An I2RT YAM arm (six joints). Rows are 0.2 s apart.
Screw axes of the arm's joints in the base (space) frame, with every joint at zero. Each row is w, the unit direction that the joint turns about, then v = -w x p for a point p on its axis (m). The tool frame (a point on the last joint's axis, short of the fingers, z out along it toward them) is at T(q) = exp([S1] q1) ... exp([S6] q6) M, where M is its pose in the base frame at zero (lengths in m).
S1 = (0, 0, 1, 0.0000, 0.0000, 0.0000)
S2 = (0, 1, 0, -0.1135, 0.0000, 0.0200)
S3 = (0, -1, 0, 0.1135, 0.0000, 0.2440)
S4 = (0, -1, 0, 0.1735, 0.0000, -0.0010)
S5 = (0, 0, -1, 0.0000, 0.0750, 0.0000)
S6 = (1, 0, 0, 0.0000, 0.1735, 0.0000)
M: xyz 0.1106 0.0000 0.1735 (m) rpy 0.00 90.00 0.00 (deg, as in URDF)
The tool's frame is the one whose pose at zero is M.
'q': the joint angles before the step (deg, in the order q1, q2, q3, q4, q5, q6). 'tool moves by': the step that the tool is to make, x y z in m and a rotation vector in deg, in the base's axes. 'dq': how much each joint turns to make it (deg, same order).
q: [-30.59, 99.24, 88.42, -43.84, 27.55, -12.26]
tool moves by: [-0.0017, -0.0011, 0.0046, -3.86, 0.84, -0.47]
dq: [0.00, -0.80, -0.63, 2.11, 3.29, -2.12]
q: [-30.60, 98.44, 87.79, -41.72, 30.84, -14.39]
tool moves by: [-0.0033, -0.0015, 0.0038, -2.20, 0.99, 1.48]
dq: [-0.40, -1.03, -0.89, 1.93, 0.70, -3.47]
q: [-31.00, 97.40, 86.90, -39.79, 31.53, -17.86]
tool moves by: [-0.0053, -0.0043, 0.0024, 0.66, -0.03, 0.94]
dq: [-1.14, -0.59, -0.13, -0.05, -1.78, -1.42]
